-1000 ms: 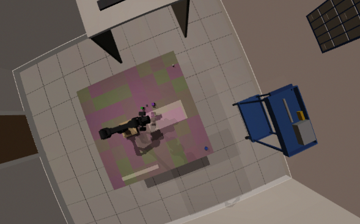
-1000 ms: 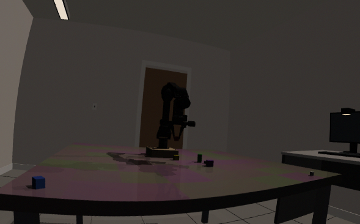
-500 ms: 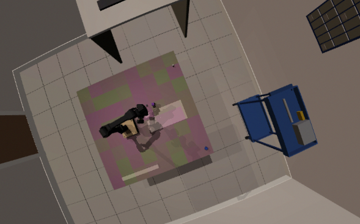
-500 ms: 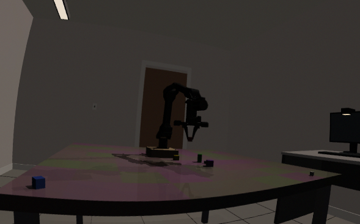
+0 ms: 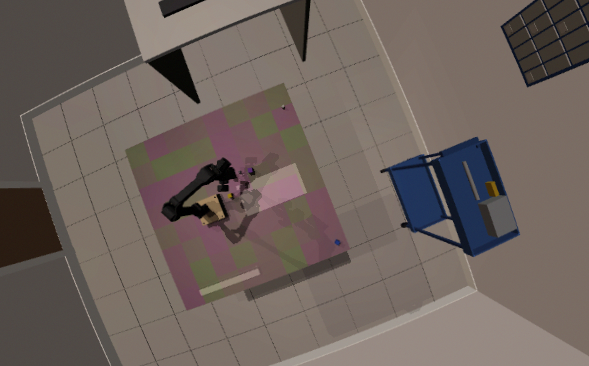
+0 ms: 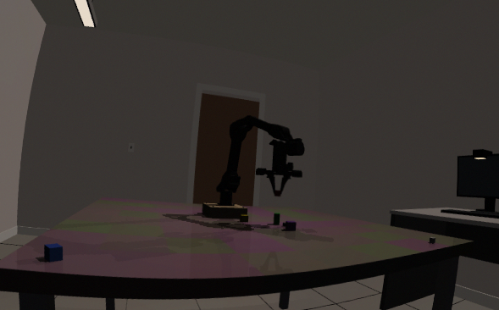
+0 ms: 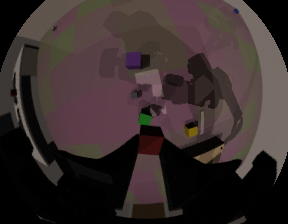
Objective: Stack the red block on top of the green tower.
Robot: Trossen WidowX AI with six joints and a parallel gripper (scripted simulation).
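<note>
Now: gripper tip 120 mm short of the purple block, 110 mm above it and 20 mm to the left of it. Also, from my gripper tip: yellow block (110 mm below, 100 mm behind, 90 mm to the right); then blue block (780 mm to the right, 360 mm ahead, 110 mm below); then red block (right at my gripper tip).
</note>
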